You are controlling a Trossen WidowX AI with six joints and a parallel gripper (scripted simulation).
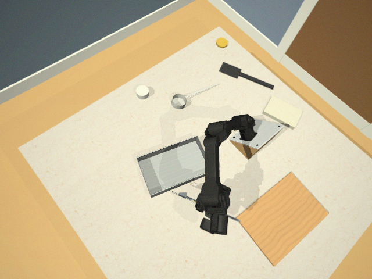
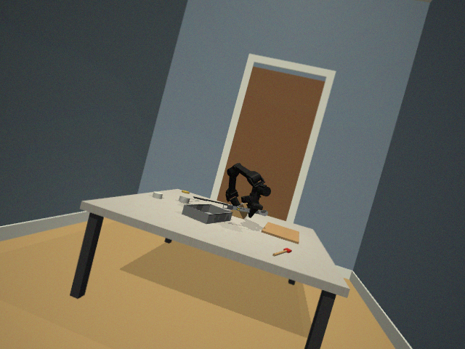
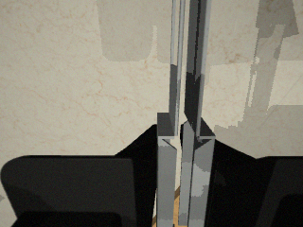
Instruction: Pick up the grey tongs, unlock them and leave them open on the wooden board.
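My gripper tip is now 25 cm to the right of the wooden board, 22 cm past it and 8 cm above it. Round my gripper tip: roasting tin 26 cm to the right, 5 cm below, 5 cm behind; cream block 68 cm behind, 7 cm below, 4 cm to the right; lock piece 8 cm to the right, 4 cm above, 3 cm ahead.
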